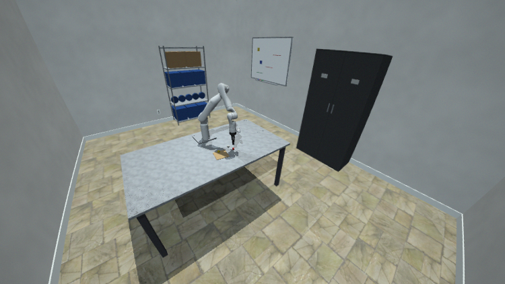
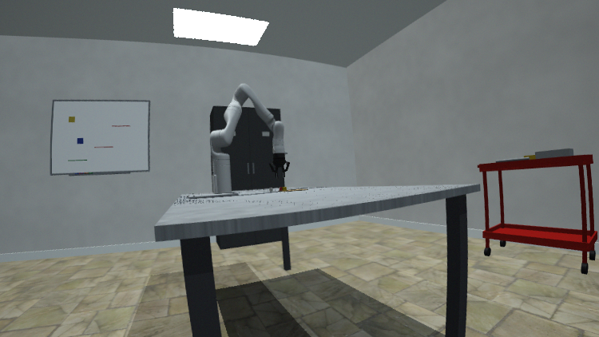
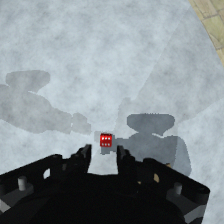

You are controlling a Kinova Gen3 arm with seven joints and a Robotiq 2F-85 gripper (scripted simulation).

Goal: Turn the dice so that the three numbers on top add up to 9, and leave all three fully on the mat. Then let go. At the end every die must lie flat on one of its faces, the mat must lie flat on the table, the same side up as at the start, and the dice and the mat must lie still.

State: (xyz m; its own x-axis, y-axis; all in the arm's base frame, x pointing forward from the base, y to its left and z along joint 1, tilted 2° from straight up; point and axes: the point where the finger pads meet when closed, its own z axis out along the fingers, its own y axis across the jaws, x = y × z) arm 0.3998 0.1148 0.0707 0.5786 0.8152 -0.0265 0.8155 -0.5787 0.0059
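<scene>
My gripper is now 80 mm above the red die. The rest, counted from my hand: tan mat 10 mm behind, 160 mm to the right, 90 mm below; then yellow die 60 mm behind, 160 mm to the right, 80 mm below; then white die 80 mm behind, 10 mm to the right, 80 mm below.
</scene>
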